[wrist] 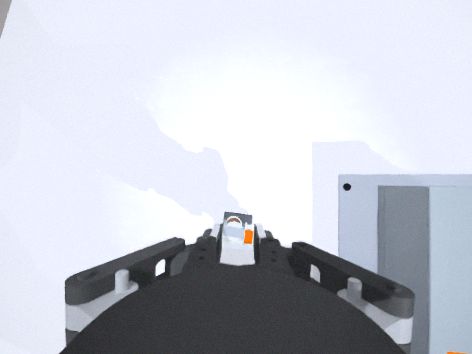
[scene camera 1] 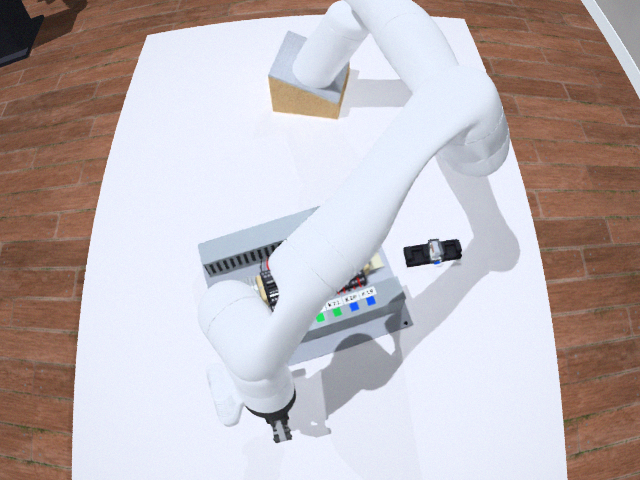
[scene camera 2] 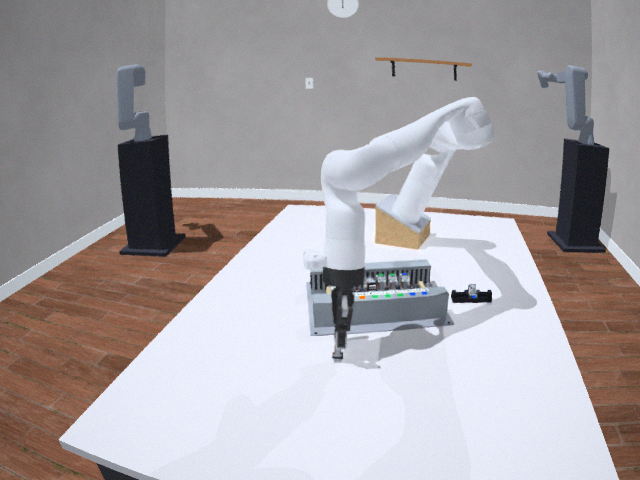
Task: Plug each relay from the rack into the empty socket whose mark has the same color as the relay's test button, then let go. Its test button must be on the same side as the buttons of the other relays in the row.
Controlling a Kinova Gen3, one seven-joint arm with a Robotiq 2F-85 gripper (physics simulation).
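Where they show: gripper, between the fingertips: [wrist: 237, 234] [scene camera 2: 340, 345]; arm's base, origin of its link: [scene camera 1: 313, 72] [scene camera 2: 405, 214].
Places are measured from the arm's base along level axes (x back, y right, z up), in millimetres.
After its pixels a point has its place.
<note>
My gripper [scene camera 1: 282, 438] [scene camera 2: 338, 352] {z -58, x -669, y 153 mm} [wrist: 237, 234] {z -58, x -669, y 153 mm} is shut on a relay with an orange test button; the relay [wrist: 237, 250] {z -45, x -666, y 146 mm} shows between the fingertips in the wrist view, its button at the right. The gripper points down, low over the table in front of the socket box [scene camera 1: 356, 322] {z -66, x -519, y 4 mm} [scene camera 2: 379, 312] {z -57, x -531, y 79 mm} [wrist: 404, 250] {z -50, x -547, y 171 mm}. Marks on the box's front wall are orange [scene camera 2: 362, 297] {z -24, x -524, y 117 mm}, green [scene camera 1: 337, 312] {z -24, x -510, y 34 mm} and blue [scene camera 1: 370, 300] {z -24, x -499, y -20 mm}. Several relays stand in the row [scene camera 2: 392, 279] {z -22, x -436, y 51 mm}, with green and blue buttons. Another relay [scene camera 1: 435, 251] {z -46, x -424, y -152 mm} [scene camera 2: 471, 290] {z -51, x -434, y -147 mm} with a blue button stands in the black rack [scene camera 1: 413, 256] {z -85, x -410, y -119 mm} [scene camera 2: 484, 297] {z -74, x -428, y -187 mm}. The arm hides part of the row.
The box's slotted rear wall [scene camera 1: 232, 250] {z -25, x -376, y 190 mm} and tall front wall stand beside the arm. The rack lies right of the box. The arm's base stands on a wooden block [scene camera 1: 305, 98] {z -30, x -51, y 24 mm} [scene camera 2: 395, 231] {z -39, x -48, y 32 mm} at the back. The white table [scene camera 1: 155, 155] {z -88, x -85, y 365 mm} [scene camera 2: 465, 413] {z -88, x -852, y -79 mm} carries everything.
</note>
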